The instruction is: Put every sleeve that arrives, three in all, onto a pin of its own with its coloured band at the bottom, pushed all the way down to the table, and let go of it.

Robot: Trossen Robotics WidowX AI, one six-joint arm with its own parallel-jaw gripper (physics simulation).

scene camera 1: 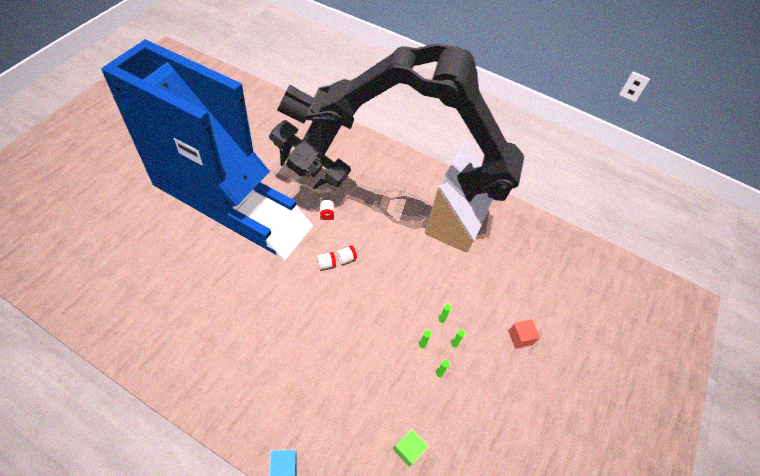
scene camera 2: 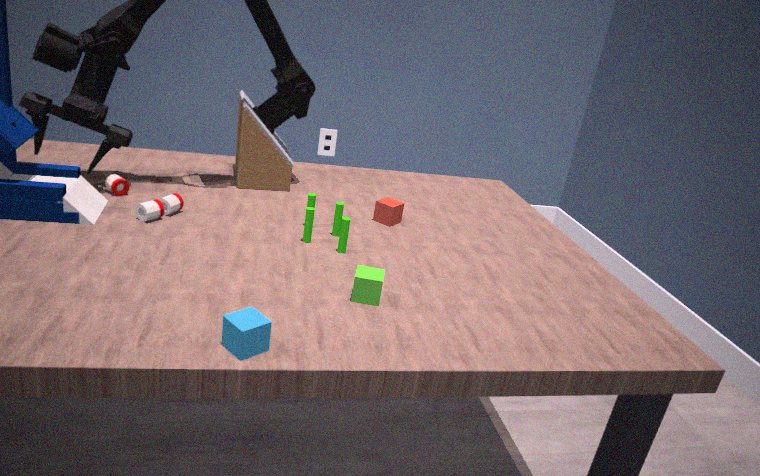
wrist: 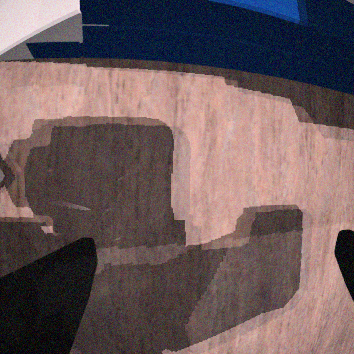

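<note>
Three white sleeves with red bands lie on their sides on the table. One sleeve [scene camera 1: 326,209] [scene camera 2: 116,185] lies near the chute's lip, its red end facing the scene cameras. A second sleeve [scene camera 1: 326,261] [scene camera 2: 149,210] and a third sleeve [scene camera 1: 346,255] [scene camera 2: 172,204] lie end to end, bands to the right. Several upright green pins, among them a rear pin [scene camera 1: 444,313] and a front pin [scene camera 1: 443,368] [scene camera 2: 343,235], are bare. My gripper [scene camera 1: 300,174] [scene camera 2: 63,162] [wrist: 221,249] is open and empty, above the table behind the first sleeve. No sleeve shows clearly in the wrist view.
The blue dispenser [scene camera 1: 168,140] [scene camera 2: 33,193] [wrist: 200,45] with its white ramp [scene camera 1: 288,227] [wrist: 35,25] stands beside the gripper. The arm's wedge base [scene camera 1: 451,224] [scene camera 2: 260,156] stands at the back. A red cube [scene camera 1: 524,334] [scene camera 2: 388,211], green cube [scene camera 1: 411,447] [scene camera 2: 367,285] and blue cube [scene camera 1: 283,462] [scene camera 2: 245,333] surround the pins loosely.
</note>
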